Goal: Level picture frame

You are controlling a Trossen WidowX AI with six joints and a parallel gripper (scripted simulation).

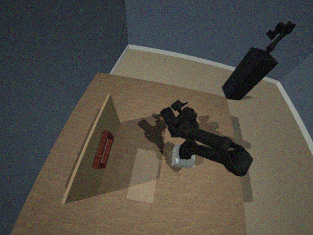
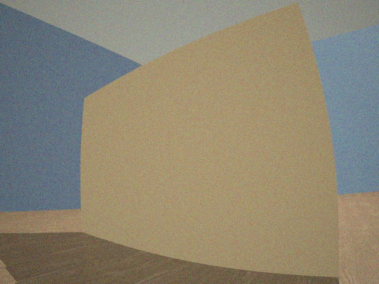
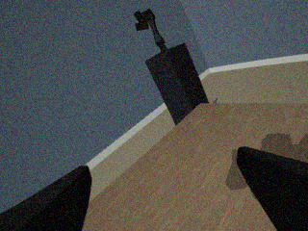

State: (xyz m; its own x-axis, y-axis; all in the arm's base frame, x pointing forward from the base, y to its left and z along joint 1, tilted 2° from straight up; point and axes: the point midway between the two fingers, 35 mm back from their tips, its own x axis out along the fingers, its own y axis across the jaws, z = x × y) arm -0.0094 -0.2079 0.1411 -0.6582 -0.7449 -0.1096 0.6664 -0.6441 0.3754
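Right now my gripper tip is 48 cm short of the red picture frame, 25 cm to the right of it and 7 cm above it. The rest, counted from my gripper tip: wall panel: 49 cm ahead, 24 cm to the left, 8 cm below.
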